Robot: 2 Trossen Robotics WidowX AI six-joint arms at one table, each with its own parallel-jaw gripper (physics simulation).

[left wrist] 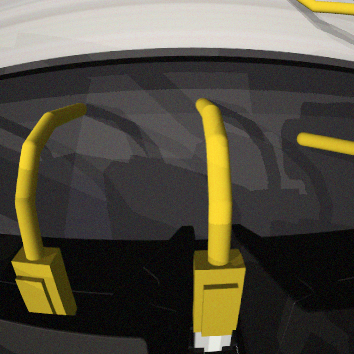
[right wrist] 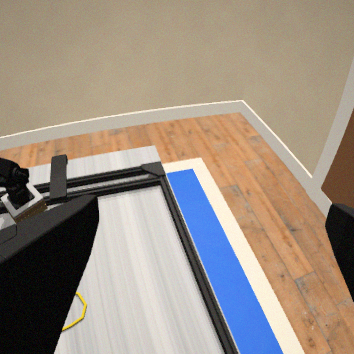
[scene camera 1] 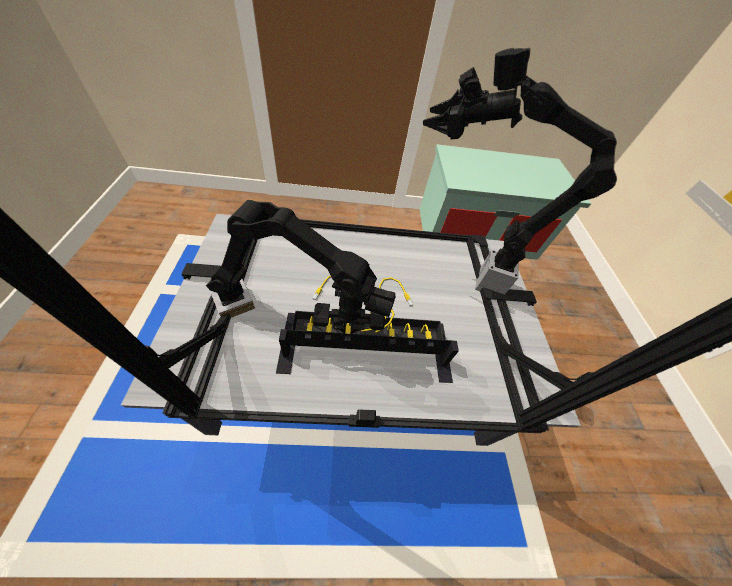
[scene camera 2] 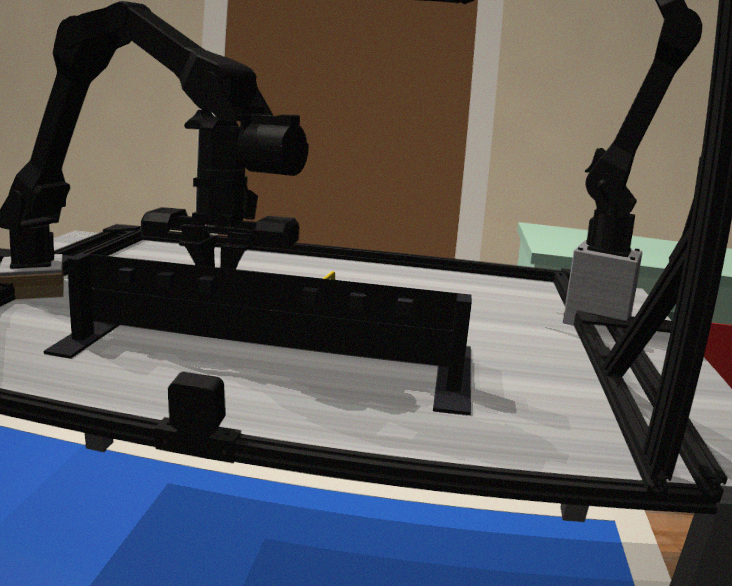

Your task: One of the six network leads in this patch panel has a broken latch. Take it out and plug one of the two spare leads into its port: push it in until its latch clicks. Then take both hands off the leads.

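Frame: origin at the left arm's base, x ahead, y left, z up, level; millimetres.
Seen in the pictures: left gripper, fingertip midpoint: (left wrist: 209,236) (scene camera 1: 347,332); right gripper, fingertip midpoint: (right wrist: 219,212) (scene camera 1: 426,116); left arm's base, origin of the base link: (right wrist: 20,197) (scene camera 1: 230,294) (scene camera 2: 31,262); right arm's base, origin of the base link: (scene camera 1: 504,263) (scene camera 2: 609,250).
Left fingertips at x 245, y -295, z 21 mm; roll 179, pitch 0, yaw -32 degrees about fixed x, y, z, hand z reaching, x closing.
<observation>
Offsets run from my left fingertips to a thing's top centre. "pt": to the spot under its first point.
The black patch panel {pt dx +222, dy -182, dz -1 mm} (scene camera 1: 445,349) (scene camera 2: 364,326) (left wrist: 140,175) stands mid-table with several yellow leads plugged into its top. My left gripper (scene camera 1: 351,321) (scene camera 2: 216,256) reaches straight down onto the panel and is shut on the plug of the third lead from the left (left wrist: 218,291), whose pale tip shows below it. A neighbouring plug {pt dx -40, dy +28, dz +30 mm} (left wrist: 42,281) sits to its left. Two spare yellow leads {pt dx +34, dy +228, dz -58 mm} (scene camera 1: 323,285) {pt dx +281, dy +93, dz -58 mm} (scene camera 1: 401,287) lie on the table behind the panel. My right gripper (scene camera 1: 439,119) is open and empty, high in the air at the back right.
A black frame rail (scene camera 1: 364,419) runs around the table top, with a small black block (scene camera 2: 196,401) on its front bar. The right arm's grey base (scene camera 1: 496,278) (scene camera 2: 601,285) sits at the right edge. A green cabinet (scene camera 1: 497,174) stands behind it.
</observation>
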